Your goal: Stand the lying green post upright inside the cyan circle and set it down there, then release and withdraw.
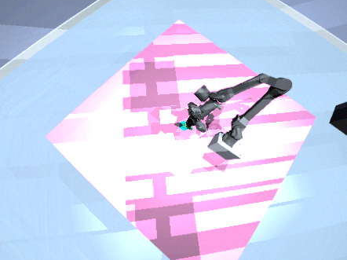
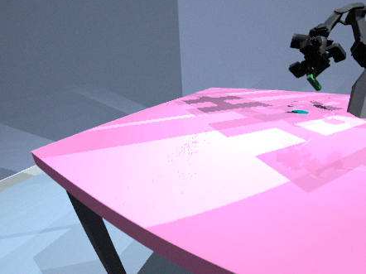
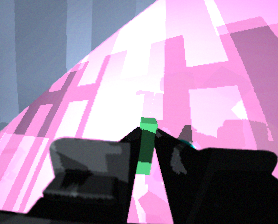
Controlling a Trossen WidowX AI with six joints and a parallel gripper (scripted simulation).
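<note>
Right now my gripper tip is 10 mm short of the cyan circle, 30 mm to the left of it and 130 mm above it. From my gripper tip the other things lie so: green post (10 mm behind, 10 mm to the right, 10 mm below).
</note>
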